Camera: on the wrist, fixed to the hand. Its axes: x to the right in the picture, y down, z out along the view.
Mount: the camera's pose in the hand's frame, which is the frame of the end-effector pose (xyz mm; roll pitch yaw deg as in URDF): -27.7 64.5 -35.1 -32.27 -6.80 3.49
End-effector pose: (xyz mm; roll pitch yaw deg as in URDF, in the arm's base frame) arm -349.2 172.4 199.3 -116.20 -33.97 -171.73
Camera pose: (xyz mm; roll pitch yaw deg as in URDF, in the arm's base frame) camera -358.5 231.6 148.7 -150.91 -27.74 -166.57
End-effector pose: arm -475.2 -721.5 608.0 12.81 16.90 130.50
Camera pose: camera -508.0 -792.0 597.0 -18.82 9.49 132.40
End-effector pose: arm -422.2 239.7 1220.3 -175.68 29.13 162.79
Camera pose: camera -393.3 300.8 1260.1 150.29 36.13 159.14
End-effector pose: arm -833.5 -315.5 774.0 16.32 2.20 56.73
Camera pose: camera -909.0 -299.8 759.5 -15.78 -5.31 58.15
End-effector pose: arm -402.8 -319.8 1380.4 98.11 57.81 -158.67
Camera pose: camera -434.0 -359.5 1440.5 55.59 54.67 -171.23
